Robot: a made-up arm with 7 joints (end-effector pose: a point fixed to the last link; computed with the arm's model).
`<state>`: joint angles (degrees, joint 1 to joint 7).
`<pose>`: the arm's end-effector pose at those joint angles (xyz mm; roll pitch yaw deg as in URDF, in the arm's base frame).
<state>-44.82 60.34 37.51 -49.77 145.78 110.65 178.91</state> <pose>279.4 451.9 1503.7 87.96 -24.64 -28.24</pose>
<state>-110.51 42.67 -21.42 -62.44 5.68 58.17 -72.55</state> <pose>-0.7 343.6 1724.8 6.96 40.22 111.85</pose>
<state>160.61 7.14 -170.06 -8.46 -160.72 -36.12 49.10</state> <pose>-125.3 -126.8 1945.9 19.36 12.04 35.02</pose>
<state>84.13 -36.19 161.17 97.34 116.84 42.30 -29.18</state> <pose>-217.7 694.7 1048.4 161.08 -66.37 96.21</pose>
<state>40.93 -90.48 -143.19 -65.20 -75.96 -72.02 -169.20</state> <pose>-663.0 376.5 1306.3 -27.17 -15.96 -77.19</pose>
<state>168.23 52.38 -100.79 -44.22 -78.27 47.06 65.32</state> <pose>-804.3 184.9 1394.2 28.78 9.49 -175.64</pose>
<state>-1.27 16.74 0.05 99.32 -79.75 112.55 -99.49</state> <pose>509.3 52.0 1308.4 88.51 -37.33 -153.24</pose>
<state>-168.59 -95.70 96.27 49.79 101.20 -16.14 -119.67</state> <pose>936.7 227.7 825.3 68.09 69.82 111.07</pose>
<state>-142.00 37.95 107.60 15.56 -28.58 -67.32 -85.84</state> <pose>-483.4 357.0 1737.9 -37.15 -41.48 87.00</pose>
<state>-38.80 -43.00 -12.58 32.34 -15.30 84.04 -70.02</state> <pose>-404.4 -209.2 1781.2 -65.80 56.49 -3.49</pose>
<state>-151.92 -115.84 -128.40 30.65 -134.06 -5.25 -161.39</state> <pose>634.8 -630.4 375.6 137.16 -31.19 -5.46</pose>
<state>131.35 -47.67 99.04 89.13 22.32 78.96 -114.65</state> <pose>-50.8 650.4 1209.2 155.66 -6.45 -75.14</pose>
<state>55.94 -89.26 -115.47 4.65 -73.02 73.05 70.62</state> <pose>-612.9 856.2 884.3 -166.56 -11.73 97.74</pose>
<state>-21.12 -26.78 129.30 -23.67 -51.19 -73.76 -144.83</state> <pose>-446.5 100.8 1772.5 -94.61 -43.31 32.83</pose>
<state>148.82 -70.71 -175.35 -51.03 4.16 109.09 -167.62</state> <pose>593.5 401.0 1414.9 129.83 15.40 123.64</pose>
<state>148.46 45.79 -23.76 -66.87 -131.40 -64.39 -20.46</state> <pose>-495.7 26.8 1620.6 53.56 -46.00 -79.24</pose>
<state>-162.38 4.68 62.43 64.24 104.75 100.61 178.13</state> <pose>-60.1 398.9 1648.5 64.80 58.26 62.21</pose>
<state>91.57 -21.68 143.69 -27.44 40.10 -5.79 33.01</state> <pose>68.0 177.6 1920.6 -4.78 15.87 -42.90</pose>
